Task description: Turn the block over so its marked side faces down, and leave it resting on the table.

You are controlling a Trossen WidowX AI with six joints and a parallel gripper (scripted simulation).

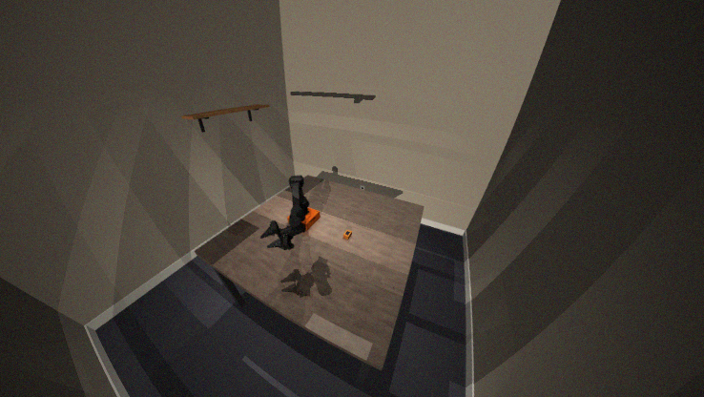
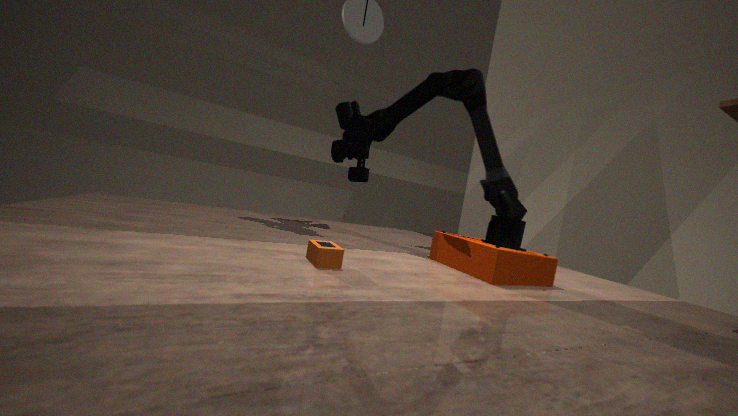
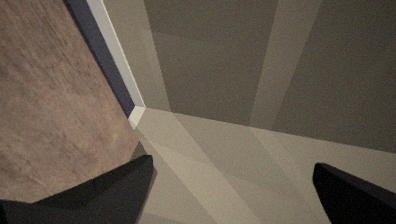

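Right now my gripper tip is 50 cm to the right of the orange block, 21 cm above it and 19 cm short of it.
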